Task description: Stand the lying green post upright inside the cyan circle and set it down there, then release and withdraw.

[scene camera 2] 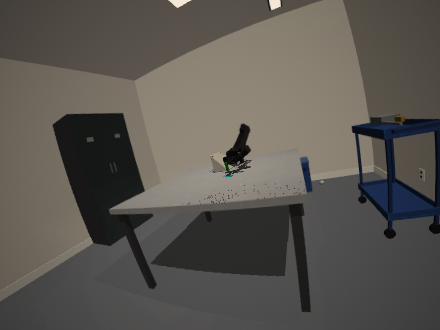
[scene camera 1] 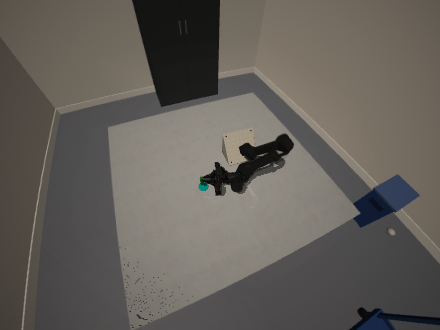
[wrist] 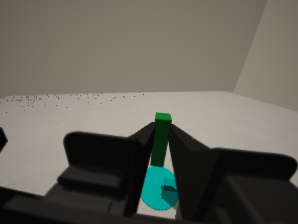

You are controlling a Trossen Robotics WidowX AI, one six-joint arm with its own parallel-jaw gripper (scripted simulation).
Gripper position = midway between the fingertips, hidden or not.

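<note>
With my gripper (wrist: 162,126) I am carrying a green post (wrist: 163,121). There is a cyan circle (wrist: 159,191) here too.
</note>
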